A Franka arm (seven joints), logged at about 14 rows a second.
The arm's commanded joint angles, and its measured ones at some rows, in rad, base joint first. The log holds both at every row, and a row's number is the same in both.
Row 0, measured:
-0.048, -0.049, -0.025, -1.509, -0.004, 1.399, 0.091
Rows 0 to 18, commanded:
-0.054, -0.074, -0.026, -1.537, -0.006, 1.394, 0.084
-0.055, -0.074, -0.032, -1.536, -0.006, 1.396, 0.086
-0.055, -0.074, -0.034, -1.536, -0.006, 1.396, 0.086
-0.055, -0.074, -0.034, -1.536, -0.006, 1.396, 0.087
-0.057, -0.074, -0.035, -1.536, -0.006, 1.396, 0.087
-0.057, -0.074, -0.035, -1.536, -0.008, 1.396, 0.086
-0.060, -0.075, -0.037, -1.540, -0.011, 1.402, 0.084
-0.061, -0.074, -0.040, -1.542, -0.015, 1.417, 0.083
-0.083, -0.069, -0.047, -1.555, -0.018, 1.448, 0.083
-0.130, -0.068, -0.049, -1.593, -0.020, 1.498, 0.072
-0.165, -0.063, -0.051, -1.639, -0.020, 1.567, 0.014
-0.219, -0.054, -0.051, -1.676, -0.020, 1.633, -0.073
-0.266, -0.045, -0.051, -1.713, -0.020, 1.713, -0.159
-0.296, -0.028, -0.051, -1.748, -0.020, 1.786, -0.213
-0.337, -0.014, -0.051, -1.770, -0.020, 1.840, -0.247
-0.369, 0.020, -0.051, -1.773, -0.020, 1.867, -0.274
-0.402, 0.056, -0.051, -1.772, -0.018, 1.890, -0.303
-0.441, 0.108, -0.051, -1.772, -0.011, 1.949, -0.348
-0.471, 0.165, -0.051, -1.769, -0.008, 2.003, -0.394
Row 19, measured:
-0.411, 0.080, -0.069, -1.775, -0.019, 1.921, -0.327
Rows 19 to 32, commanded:
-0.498, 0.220, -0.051, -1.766, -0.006, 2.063, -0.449
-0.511, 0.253, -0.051, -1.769, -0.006, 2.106, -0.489
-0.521, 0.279, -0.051, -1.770, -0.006, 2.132, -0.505
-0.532, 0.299, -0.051, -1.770, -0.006, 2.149, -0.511
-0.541, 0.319, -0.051, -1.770, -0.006, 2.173, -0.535
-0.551, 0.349, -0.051, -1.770, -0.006, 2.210, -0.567
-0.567, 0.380, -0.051, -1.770, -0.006, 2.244, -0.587
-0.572, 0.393, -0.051, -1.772, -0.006, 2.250, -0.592
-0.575, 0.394, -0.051, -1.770, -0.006, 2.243, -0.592
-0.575, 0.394, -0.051, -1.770, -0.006, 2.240, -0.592
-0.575, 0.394, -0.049, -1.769, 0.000, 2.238, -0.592
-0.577, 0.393, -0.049, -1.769, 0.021, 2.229, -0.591
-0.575, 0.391, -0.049, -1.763, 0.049, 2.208, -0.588
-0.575, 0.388, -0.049, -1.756, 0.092, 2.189, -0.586
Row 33, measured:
-0.559, 0.395, -0.066, -1.773, 0.030, 2.227, -0.575
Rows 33 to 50, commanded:
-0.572, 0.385, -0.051, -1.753, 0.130, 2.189, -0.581
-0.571, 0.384, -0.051, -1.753, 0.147, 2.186, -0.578
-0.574, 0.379, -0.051, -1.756, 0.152, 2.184, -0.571
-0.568, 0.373, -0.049, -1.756, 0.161, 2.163, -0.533
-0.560, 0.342, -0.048, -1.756, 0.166, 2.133, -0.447
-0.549, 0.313, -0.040, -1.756, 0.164, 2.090, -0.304
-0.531, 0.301, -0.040, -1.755, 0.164, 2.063, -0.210
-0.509, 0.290, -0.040, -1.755, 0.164, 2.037, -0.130
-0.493, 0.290, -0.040, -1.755, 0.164, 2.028, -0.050
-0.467, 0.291, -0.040, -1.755, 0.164, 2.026, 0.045
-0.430, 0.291, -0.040, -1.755, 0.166, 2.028, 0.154
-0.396, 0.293, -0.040, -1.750, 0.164, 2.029, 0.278
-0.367, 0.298, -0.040, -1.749, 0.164, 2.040, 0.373
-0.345, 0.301, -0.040, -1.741, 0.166, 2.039, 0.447
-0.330, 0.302, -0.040, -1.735, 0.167, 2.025, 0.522
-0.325, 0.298, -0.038, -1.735, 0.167, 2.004, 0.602
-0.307, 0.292, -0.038, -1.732, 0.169, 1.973, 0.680
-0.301, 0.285, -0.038, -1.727, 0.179, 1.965, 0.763
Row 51, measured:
-0.317, 0.301, -0.028, -1.744, 0.150, 2.008, 0.639
